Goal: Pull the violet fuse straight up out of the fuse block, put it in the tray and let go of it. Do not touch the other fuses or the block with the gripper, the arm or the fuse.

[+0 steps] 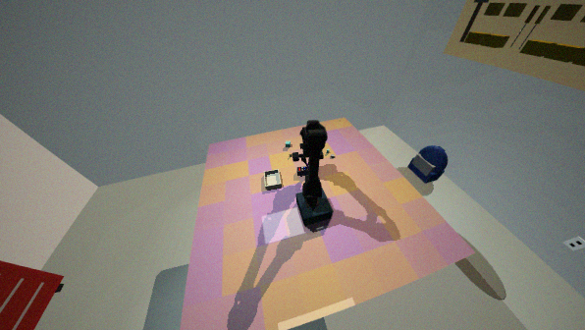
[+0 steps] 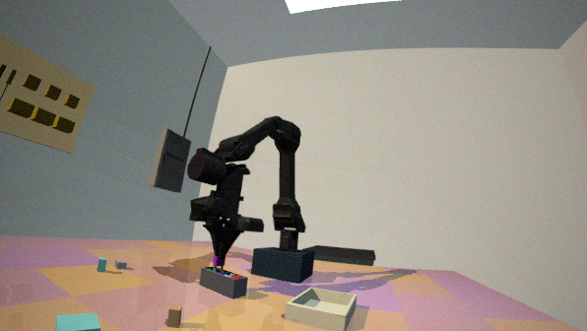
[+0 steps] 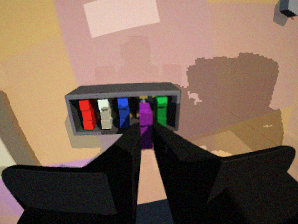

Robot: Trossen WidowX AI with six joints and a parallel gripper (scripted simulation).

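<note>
My gripper tip is 2 cm to the left of the green fuse and 4 cm above it. From my gripper tip the other things lie so: white fuse: 4 cm to the left, 4 cm below; then blue fuse: 2 cm to the left, 4 cm below; then violet fuse: 1 cm below.
</note>
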